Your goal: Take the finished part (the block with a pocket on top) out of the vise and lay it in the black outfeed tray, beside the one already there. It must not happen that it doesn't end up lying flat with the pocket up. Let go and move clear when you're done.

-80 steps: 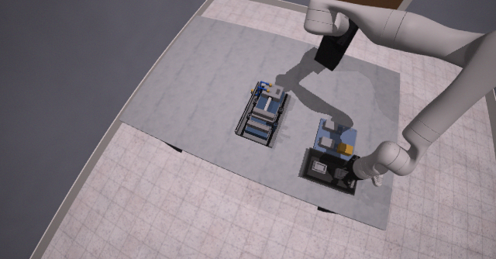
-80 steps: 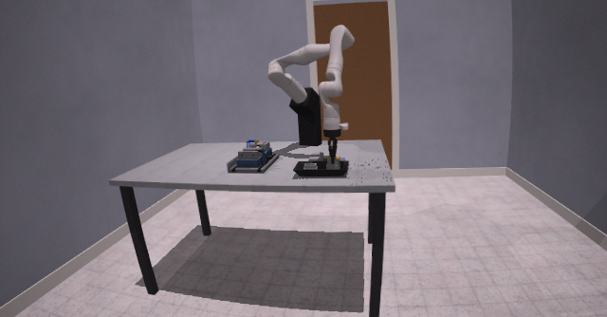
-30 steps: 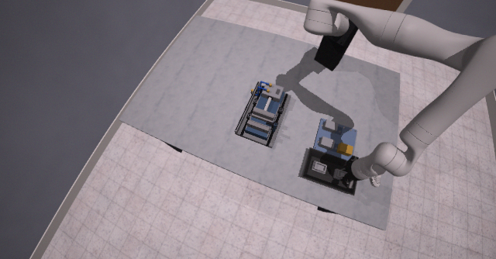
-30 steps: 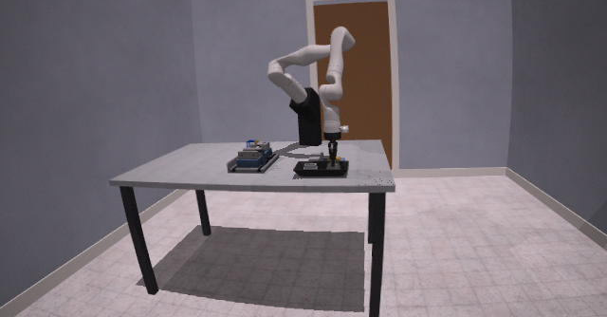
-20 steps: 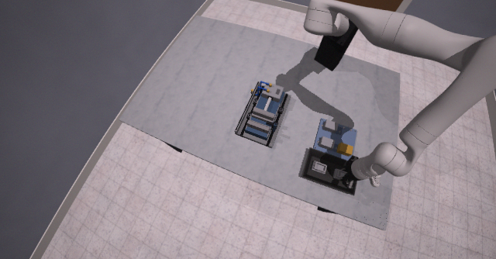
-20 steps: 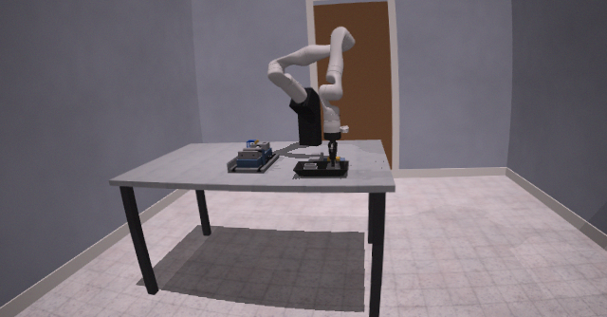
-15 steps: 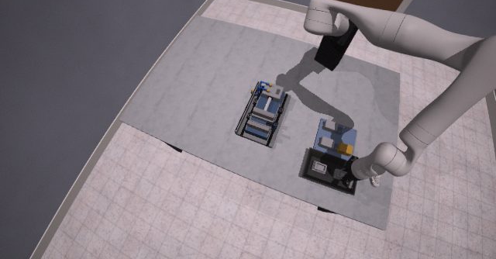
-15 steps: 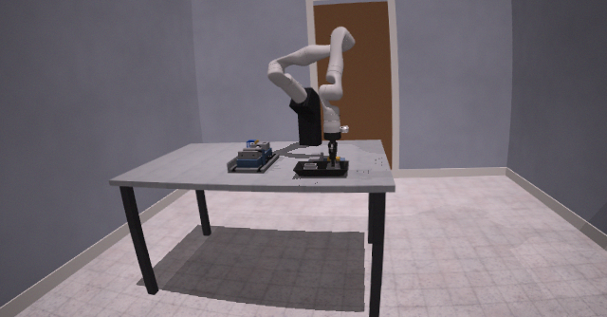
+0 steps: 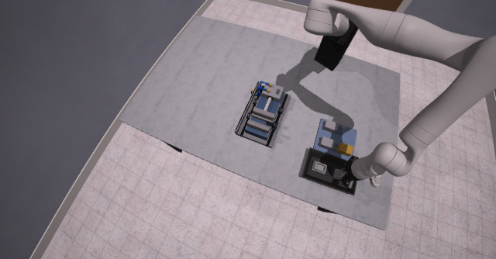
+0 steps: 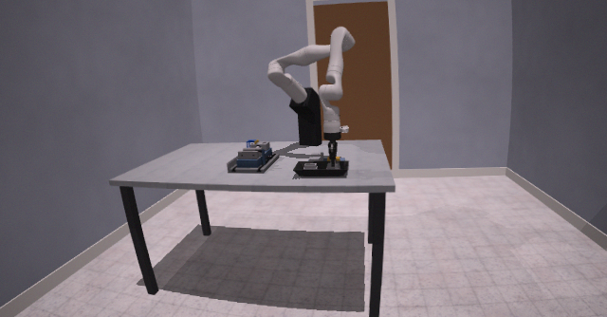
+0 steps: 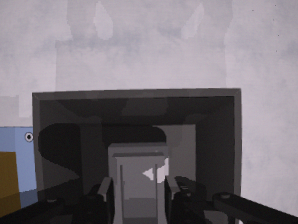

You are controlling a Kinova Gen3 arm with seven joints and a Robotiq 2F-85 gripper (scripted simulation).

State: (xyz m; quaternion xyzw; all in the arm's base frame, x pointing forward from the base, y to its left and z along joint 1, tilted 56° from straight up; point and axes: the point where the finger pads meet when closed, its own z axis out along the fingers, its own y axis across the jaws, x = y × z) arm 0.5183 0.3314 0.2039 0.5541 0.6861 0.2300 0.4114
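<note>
The yellow block is 120 mm behind my hand, 20 mm to the right of it and 30 mm below it. Also, from my hand: blue plate: 160 mm behind, 70 mm to the right, 50 mm below.
</note>
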